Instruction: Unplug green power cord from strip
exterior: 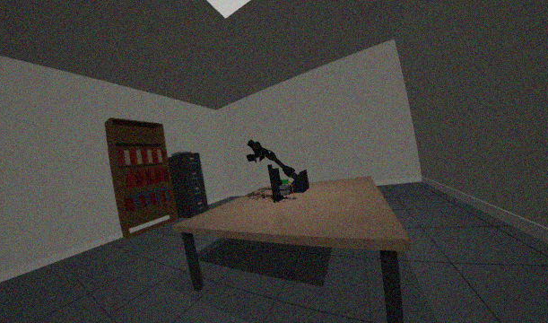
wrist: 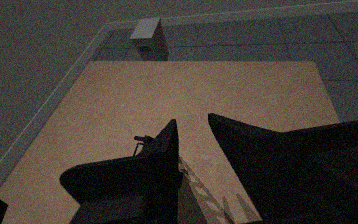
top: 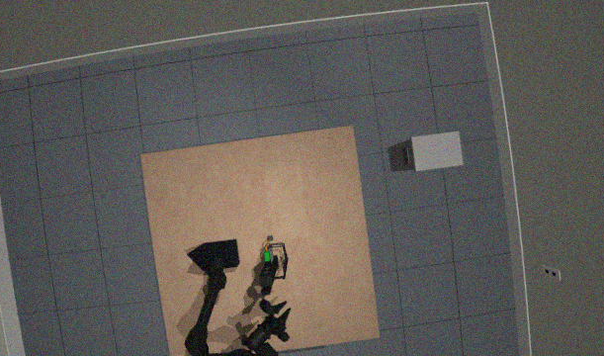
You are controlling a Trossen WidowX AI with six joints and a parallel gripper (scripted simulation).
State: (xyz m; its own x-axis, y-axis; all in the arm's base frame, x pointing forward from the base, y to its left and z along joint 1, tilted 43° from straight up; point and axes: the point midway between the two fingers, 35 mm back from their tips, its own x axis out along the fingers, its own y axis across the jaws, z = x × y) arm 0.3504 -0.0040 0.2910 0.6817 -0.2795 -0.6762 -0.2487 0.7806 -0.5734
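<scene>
Now: the green plug 19 cm below my gripper tip, 15 cm to the left of it and 9 cm behind it. The rest, counted from my gripper tip: black power strip (21 cm below, 10 cm behind, 8 cm to the left).
</scene>
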